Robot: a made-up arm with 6 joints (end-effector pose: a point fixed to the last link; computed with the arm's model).
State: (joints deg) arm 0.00 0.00 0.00 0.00 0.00 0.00
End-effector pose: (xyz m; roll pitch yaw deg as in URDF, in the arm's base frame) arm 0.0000 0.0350 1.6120 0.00 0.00 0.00
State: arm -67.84 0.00 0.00 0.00 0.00 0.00
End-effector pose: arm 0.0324 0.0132 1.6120 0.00 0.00 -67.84
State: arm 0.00 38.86 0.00 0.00 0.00 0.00
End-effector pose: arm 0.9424 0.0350 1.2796 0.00 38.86 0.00
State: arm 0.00 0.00 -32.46 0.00 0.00 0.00
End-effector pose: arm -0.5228 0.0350 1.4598 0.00 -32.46 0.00
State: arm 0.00 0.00 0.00 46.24 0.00 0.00
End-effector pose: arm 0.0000 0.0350 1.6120 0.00 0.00 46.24
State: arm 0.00 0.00 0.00 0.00 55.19 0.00
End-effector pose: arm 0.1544 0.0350 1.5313 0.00 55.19 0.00
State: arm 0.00 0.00 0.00 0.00 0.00 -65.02
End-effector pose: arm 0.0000 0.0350 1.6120 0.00 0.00 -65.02
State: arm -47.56 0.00 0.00 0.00 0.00 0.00
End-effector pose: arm 0.0258 0.0236 1.6120 0.00 0.00 -47.56
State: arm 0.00 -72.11 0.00 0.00 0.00 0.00
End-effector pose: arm -1.4294 0.0350 0.5714 0.00 -72.11 0.00
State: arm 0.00 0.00 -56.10 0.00 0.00 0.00
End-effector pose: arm -0.8084 0.0350 1.1812 0.00 -56.10 0.00
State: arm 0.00 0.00 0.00 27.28 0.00 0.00
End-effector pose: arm 0.0000 0.0350 1.6120 0.00 0.00 27.28
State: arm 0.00 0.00 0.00 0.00 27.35 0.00
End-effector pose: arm 0.0864 0.0350 1.5910 0.00 27.35 0.00
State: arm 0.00 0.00 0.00 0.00 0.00 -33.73
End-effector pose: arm 0.0000 0.0350 1.6120 0.00 0.00 -33.73
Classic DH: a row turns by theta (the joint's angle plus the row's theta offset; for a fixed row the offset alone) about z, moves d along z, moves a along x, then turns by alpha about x. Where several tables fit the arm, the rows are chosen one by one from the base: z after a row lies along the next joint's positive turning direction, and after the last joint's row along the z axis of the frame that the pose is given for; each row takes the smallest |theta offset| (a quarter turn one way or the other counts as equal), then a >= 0, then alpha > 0; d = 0 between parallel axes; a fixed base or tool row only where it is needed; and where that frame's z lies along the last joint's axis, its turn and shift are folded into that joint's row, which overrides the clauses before.
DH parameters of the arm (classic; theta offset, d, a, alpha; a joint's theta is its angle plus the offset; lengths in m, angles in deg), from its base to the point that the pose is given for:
joint 1: 0 0.11 0 -90
joint 2: -90 0 0.528 0
joint 3: 90 0.035 0 90
joint 4: 0 0.786 0 -90
joint 5: 0 0 0 90
joint 6: 0 0.188 0 0

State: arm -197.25 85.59 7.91 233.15 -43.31 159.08
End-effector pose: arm -1.4189 0.2959 0.0171 126.93 40.76 -43.06
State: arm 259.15 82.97 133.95 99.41 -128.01 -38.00
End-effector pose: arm -0.1284 -0.0793 -0.3467 -55.13 4.81 101.45
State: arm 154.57 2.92 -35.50 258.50 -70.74 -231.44
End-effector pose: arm 0.2715 -0.3604 1.3709 -67.67 3.51 157.19
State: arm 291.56 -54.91 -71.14 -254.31 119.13 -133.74
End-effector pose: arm -0.1759 0.9707 -0.0311 84.47 -7.66 79.95
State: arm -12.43 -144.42 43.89 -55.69 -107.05 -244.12
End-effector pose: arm -0.9442 0.3960 -0.5526 -173.88 -61.38 44.51
